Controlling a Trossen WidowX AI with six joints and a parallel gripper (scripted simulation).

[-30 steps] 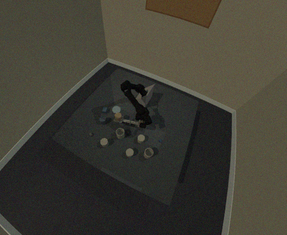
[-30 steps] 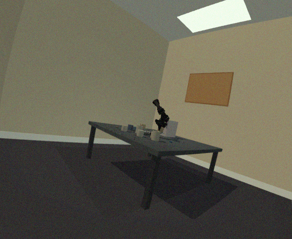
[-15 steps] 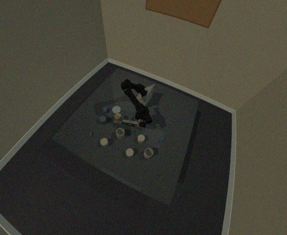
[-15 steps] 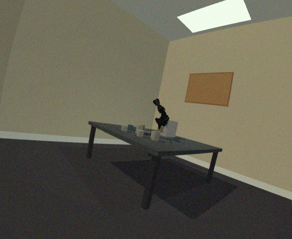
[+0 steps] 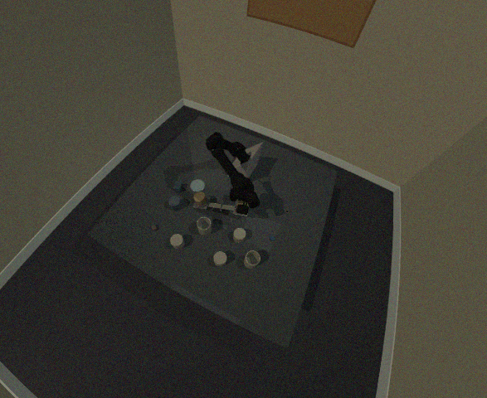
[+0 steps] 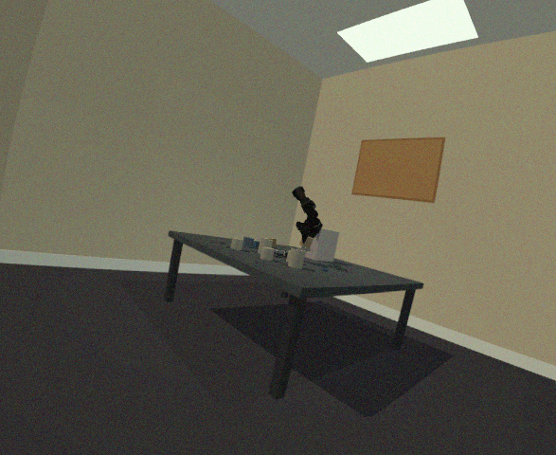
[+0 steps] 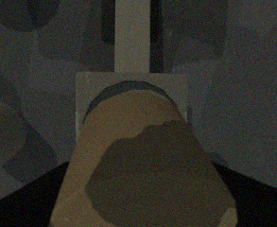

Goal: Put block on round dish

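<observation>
Right now my gripper tip is 130 mm to the left of the pale beam, 80 mm above it and 20 mm short of it. Also, from my gripper tip: brown block (440 mm to the right, 320 mm ahead, 110 mm below); then pale blue round dish (360 mm to the right, 120 mm below, 70 mm behind); then tan cup (20 mm to the left, 10 mm above).
</observation>
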